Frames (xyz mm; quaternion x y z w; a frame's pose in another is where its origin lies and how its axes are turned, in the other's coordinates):
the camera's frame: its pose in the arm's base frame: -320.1 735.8 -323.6 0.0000 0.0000 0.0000 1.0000
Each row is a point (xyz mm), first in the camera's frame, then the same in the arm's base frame.
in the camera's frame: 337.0 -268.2 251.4
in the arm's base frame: 16.9 467.6 -72.2
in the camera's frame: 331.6 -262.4 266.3
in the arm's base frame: 11.5 473.4 -57.3
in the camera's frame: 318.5 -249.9 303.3
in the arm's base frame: -1.6 485.9 -20.3
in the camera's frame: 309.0 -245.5 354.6
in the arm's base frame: -11.1 490.3 31.0
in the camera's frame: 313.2 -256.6 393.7
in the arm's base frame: -6.9 479.2 70.1
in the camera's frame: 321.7 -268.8 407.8
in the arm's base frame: 1.6 467.0 84.2
